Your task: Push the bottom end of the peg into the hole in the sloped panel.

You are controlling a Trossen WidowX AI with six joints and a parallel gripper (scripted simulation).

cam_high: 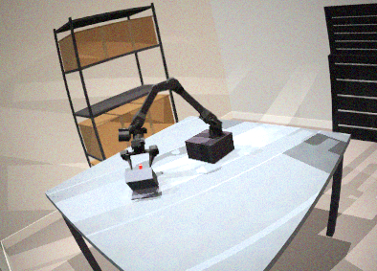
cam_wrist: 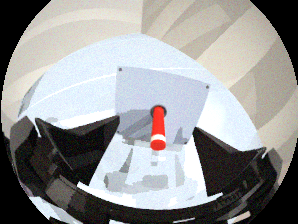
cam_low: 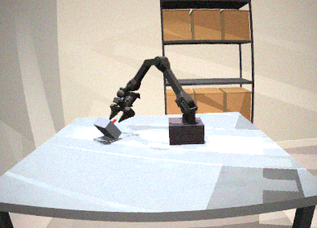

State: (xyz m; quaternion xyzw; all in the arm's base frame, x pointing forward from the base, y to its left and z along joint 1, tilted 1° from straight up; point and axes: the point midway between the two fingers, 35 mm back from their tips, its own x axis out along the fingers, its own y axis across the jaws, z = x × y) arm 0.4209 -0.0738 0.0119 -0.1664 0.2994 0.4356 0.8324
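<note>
Now: gripper tip right at the red peg. The rest, counted from my gripper tip: panel 30 mm ahead, 40 mm to the left, 30 mm below.
</note>
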